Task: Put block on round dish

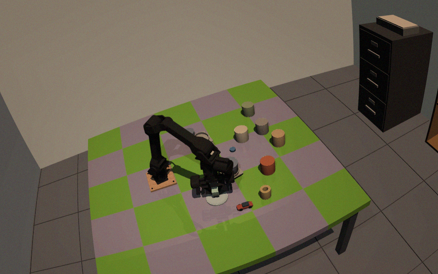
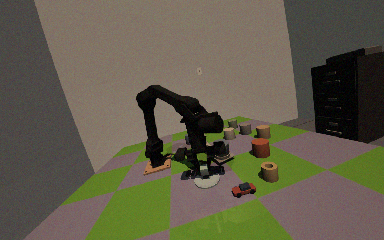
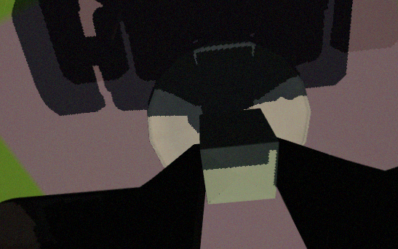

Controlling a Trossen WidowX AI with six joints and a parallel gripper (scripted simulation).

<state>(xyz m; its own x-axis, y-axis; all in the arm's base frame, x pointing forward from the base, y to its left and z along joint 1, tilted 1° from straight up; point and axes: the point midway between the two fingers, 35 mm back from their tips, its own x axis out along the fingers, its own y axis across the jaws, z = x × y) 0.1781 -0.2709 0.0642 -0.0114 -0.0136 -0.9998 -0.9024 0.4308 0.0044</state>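
The pale green block lies right at my gripper tip. From my gripper tip the other things lie so: round pale dish 40 mm below; then red toy car 70 mm ahead, 130 mm to the right, 30 mm below; then grey cup 130 mm ahead, 70 mm to the left, 20 mm above.
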